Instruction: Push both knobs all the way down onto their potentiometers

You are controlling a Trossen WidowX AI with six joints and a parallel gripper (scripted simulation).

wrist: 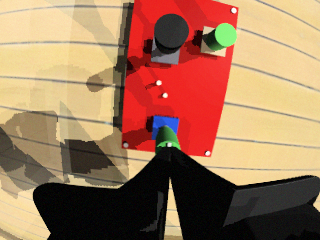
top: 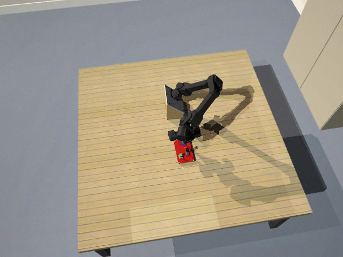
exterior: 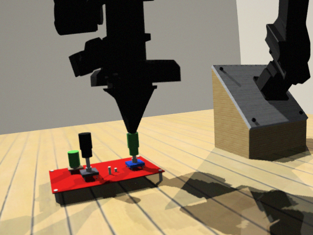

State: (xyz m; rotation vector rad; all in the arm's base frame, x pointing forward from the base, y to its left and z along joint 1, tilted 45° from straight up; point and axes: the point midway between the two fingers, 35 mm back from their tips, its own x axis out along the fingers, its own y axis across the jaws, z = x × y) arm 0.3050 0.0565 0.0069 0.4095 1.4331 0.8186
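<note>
My gripper tip is now 1 cm above the green knob. Also, from my gripper tip: black knob: 7 cm ahead, 2 cm to the left, 1 cm below.
</note>
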